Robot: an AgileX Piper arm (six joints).
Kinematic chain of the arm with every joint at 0, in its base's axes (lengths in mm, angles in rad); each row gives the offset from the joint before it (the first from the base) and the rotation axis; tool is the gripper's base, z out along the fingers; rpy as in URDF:
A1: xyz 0 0 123 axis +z
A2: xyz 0 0 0 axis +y
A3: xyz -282.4 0 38.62 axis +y
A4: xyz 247.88 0 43.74 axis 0.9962 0 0.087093
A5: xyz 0 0 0 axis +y
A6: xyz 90.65 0 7.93 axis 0.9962 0 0.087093
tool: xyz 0 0 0 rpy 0 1.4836 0
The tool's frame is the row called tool.
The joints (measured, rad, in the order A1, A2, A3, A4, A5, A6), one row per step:
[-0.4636 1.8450 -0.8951 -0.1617 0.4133 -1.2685]
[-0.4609 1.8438 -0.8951 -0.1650 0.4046 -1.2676]
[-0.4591 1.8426 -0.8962 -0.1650 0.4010 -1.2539]
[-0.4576 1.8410 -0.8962 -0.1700 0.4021 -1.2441]
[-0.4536 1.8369 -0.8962 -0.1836 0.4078 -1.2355]
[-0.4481 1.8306 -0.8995 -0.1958 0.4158 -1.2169]
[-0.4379 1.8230 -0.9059 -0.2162 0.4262 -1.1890]
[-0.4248 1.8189 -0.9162 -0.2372 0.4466 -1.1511]
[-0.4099 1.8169 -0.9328 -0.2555 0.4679 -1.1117]
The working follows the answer.
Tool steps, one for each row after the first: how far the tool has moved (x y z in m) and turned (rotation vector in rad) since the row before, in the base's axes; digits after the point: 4 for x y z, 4 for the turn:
[0.0011 0.0004 0.0006 -0.0051 -0.0085 0.0053]
[0.0008 0.0003 0.0007 0.0012 -0.0081 -0.0108]
[0.0001 0.0003 0.0005 -0.0008 -0.0009 -0.0041]
[0.0000 0.0008 0.0012 -0.0059 0.0039 0.0055]
[0.0008 0.0010 0.0026 -0.0044 -0.0013 -0.0040]
[0.0018 0.0017 0.0036 -0.0085 -0.0028 -0.0025]
[0.0023 0.0023 0.0031 -0.0044 0.0041 -0.0104]
[0.0039 0.0023 0.0038 -0.0046 -0.0003 -0.0127]

Tool pose at each row, in the base's axes (x y z in m, rotation vector in rad; rounded; the steps above come from the unrounded poses):
[0.2838 -0.1485 0.1215 -1.3577 2.6614 -0.4212]
[0.2849 -0.1480 0.1221 -1.3609 2.6513 -0.4325]
[0.2857 -0.1477 0.1228 -1.3422 2.6532 -0.4367]
[0.2858 -0.1475 0.1233 -1.3367 2.6558 -0.4389]
[0.2857 -0.1466 0.1245 -1.3476 2.6555 -0.4442]
[0.2865 -0.1457 0.1271 -1.3430 2.6581 -0.4516]
[0.2883 -0.1439 0.1307 -1.3406 2.6589 -0.4652]
[0.2906 -0.1416 0.1338 -1.3309 2.6710 -0.4703]
[0.2945 -0.1393 0.1377 -1.3158 2.6812 -0.4785]

